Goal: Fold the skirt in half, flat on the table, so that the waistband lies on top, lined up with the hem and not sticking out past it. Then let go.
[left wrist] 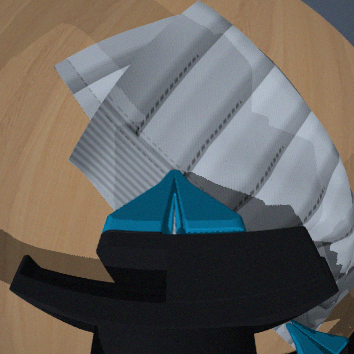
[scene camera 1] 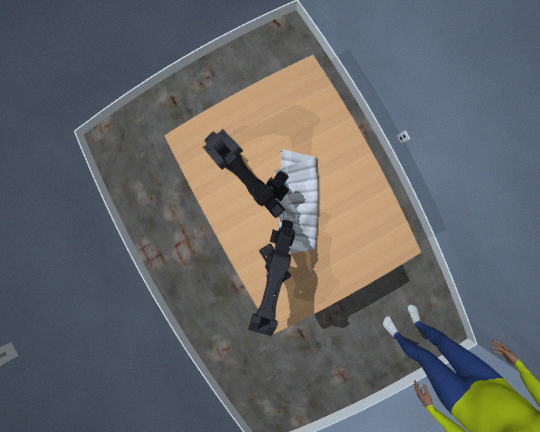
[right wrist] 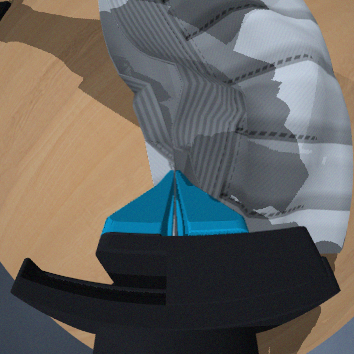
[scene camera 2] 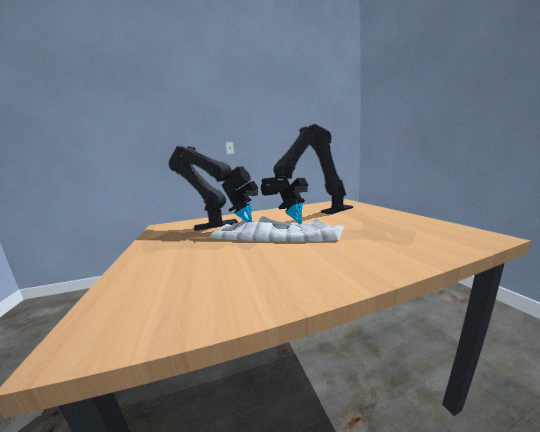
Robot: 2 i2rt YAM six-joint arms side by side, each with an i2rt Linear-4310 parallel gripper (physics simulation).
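Note:
The pale grey pleated skirt (scene camera 1: 304, 175) (scene camera 2: 270, 234) (left wrist: 225, 125) (right wrist: 320, 115) lies doubled over. The ribbed waistband (left wrist: 112, 155) (right wrist: 212, 117) lies over the lower layer. In the left wrist view, a corner of the hem layer (left wrist: 75, 75) sticks out at upper left. In the right wrist view, the waistband is bunched and wavy. My left gripper (scene camera 1: 285, 184) (scene camera 2: 300, 222) (left wrist: 174, 177) is shut, its tips at the waistband, with no cloth seen between them. My right gripper (scene camera 1: 280, 228) (scene camera 2: 250, 221) (right wrist: 174, 177) is shut on the waistband's end, low over the table.
The wooden table (scene camera 1: 350, 165) (scene camera 2: 300, 295) bears both arms. The two grippers are close together along the skirt's same side. The right gripper's blue fingers also show at the left wrist view's lower right. A person (scene camera 1: 490, 400) is beyond the table's lower right corner in scene camera 1.

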